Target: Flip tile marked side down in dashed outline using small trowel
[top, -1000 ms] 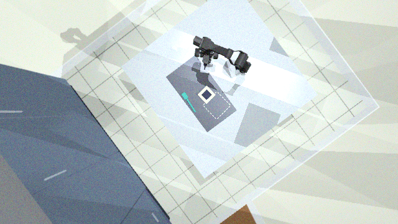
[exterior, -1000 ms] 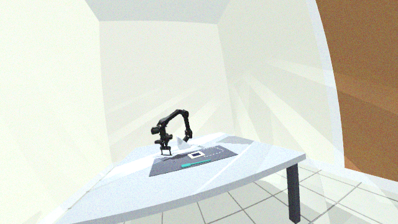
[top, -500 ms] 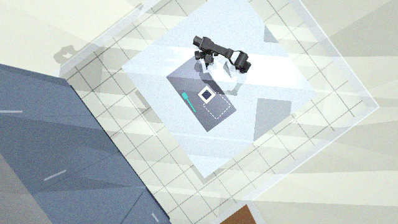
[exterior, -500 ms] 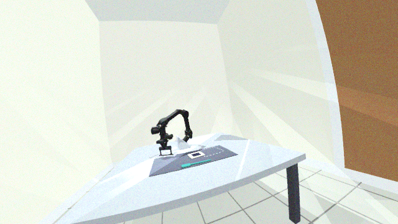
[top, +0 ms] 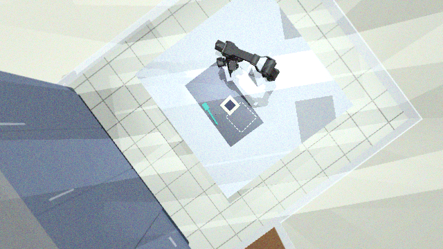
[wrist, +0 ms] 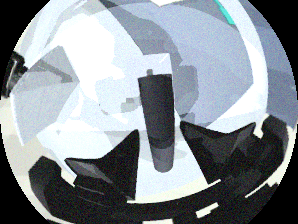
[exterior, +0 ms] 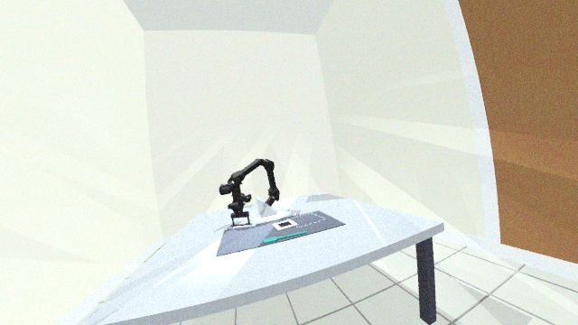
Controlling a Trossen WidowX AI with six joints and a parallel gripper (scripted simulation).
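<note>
Now: gripper tip 20 cm short of the grey mat, 22 cm to the right of it and 8 cm above it. Also, from my gripper tip: white tile 17 cm ahead, 25 cm to the left, 6 cm below; teal trowel 34 cm ahead, 20 cm to the left, 6 cm below.
</note>
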